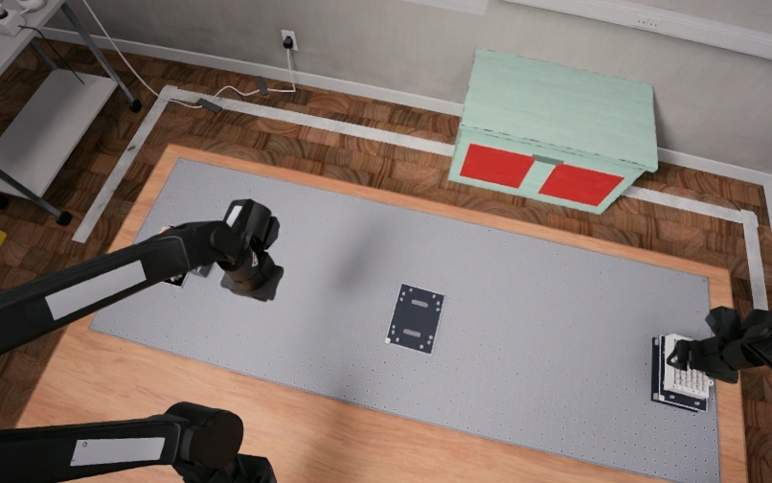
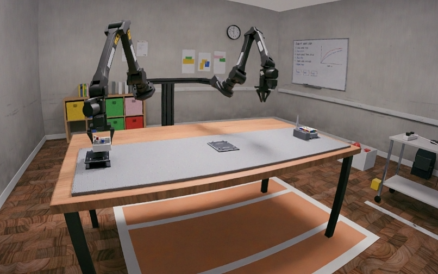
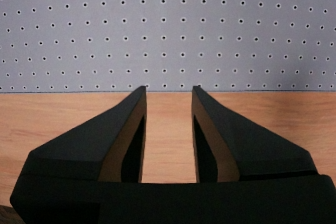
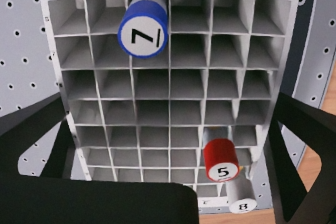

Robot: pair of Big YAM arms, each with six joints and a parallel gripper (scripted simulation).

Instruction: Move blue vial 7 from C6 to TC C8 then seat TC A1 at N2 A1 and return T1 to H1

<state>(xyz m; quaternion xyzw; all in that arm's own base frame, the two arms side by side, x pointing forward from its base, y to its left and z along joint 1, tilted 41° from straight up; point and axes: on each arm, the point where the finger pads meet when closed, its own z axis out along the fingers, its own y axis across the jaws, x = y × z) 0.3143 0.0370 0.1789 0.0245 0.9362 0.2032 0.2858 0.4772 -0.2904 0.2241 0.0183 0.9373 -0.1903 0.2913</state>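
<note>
Right now my right hand is 30 mm to the left of the dark nest N2 and 60 mm above it. The rest, counted from my right hand: white tube carrier TC: right at my right hand; grey slotted holder H1: 60 mm behind, 1230 mm to the left, 80 mm below; forceps T1: 110 mm behind, 1230 mm to the left, 20 mm below.
</note>
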